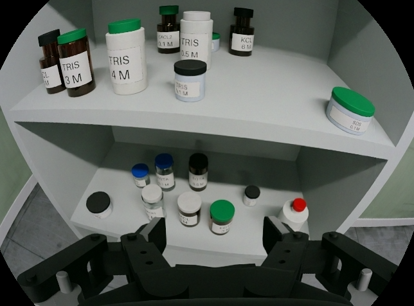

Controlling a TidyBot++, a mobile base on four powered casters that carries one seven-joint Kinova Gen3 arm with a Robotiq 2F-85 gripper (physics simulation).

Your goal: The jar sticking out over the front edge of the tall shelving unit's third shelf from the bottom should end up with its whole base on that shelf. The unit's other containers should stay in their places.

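Observation:
The tall shelving unit (pixel 200 129) shows two shelves. On the upper one, a pale blue jar with a black lid, labelled TRIS 0.1 M (pixel 190 82), stands upright with its whole base on the board, back from the front edge. A wide pale blue jar with a green lid, labelled SDS 0.1 M (pixel 350 111), stands at the right, very close to the front edge; whether its base overhangs is hard to tell. My gripper (pixel 214 231) is open and empty, in front of the unit and apart from both jars. Shelf numbers cannot be told here.
Upper shelf: brown TRIS 3 M (pixel 76 65), white TRIS 4 M (pixel 126 60), white TRIS 0.5 M (pixel 195 42) and brown KCL (pixel 242 35) bottles, among others. Lower shelf: several containers, including a green-lidded jar (pixel 221 217) and a red-capped bottle (pixel 295 215). Side walls bound both shelves.

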